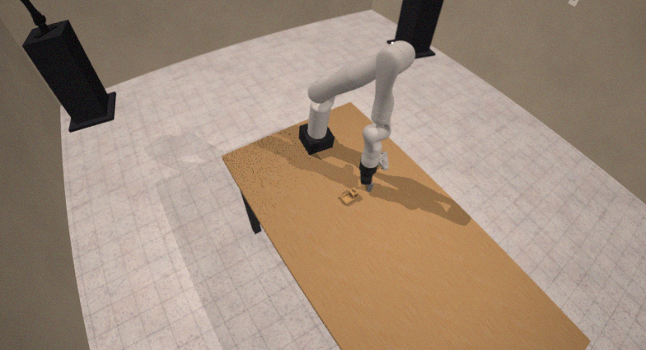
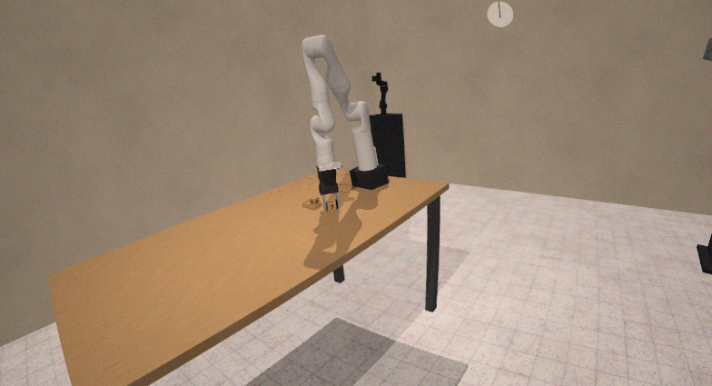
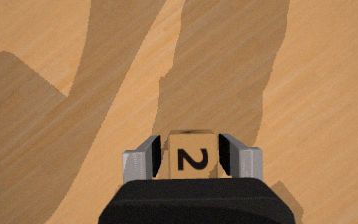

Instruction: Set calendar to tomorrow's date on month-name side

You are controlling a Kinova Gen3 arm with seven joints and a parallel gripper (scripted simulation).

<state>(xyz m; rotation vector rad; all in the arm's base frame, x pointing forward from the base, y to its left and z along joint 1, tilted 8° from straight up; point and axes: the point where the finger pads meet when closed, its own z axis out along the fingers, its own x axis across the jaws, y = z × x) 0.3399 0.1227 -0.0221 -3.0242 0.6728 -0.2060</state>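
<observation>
My hand is right at the wooden date cube. From my hand the other things lie so: wooden tray (11 cm to the right, 2 cm ahead, 1 cm below).
</observation>
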